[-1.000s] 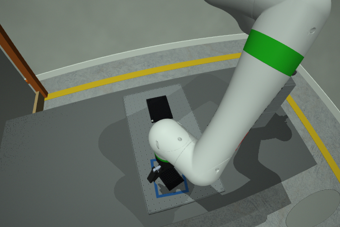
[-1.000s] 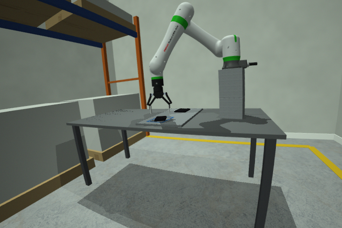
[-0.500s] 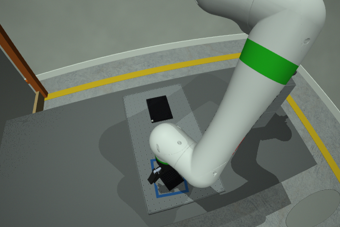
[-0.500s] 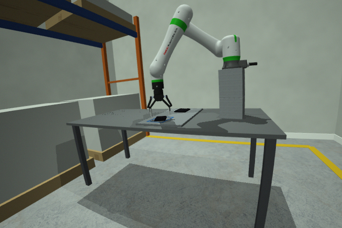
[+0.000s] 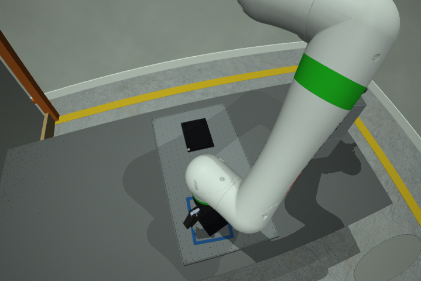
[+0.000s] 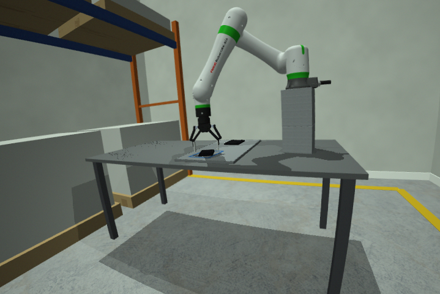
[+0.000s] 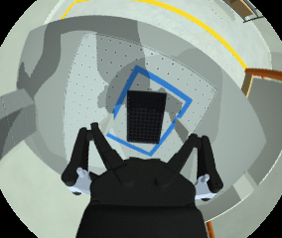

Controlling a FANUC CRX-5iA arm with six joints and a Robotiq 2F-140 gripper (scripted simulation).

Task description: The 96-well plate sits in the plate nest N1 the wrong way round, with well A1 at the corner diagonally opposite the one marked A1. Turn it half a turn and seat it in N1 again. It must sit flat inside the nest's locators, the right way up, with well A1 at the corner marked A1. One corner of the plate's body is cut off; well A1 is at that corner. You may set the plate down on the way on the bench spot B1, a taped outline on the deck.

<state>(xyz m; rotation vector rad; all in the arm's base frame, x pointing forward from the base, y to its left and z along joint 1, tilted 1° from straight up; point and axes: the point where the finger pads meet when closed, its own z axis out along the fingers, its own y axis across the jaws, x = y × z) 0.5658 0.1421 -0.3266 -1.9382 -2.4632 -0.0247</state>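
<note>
Now: the black 96-well plate 2 cm below my hand. The rest, counted from my hand: black plate nest N1 (9 cm behind, 38 cm to the right, 2 cm below); white A1 mark (3 cm behind, 31 cm to the right, 2 cm below).
</note>
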